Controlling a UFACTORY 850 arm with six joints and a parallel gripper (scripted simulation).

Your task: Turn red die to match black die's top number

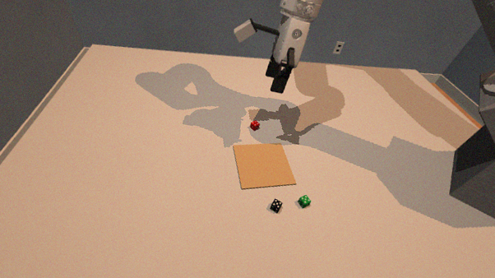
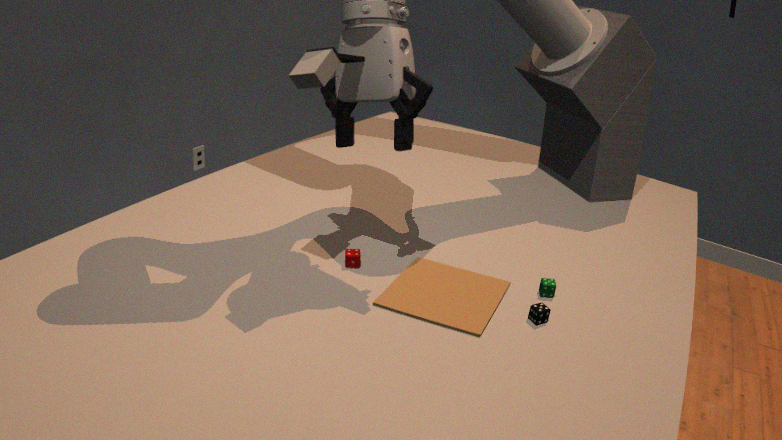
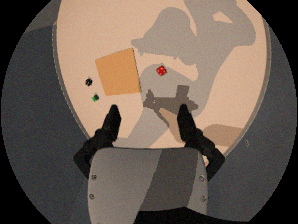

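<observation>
Now: hand 160 mm above the red die, 20 mm short of it and 10 mm to the left of it. From my hand the other things lie so: green die (260 mm to the left, 160 mm below, 30 mm ahead); black die (240 mm to the left, 160 mm below, 100 mm ahead); mat (170 mm below, 120 mm to the left, 60 mm ahead).
</observation>
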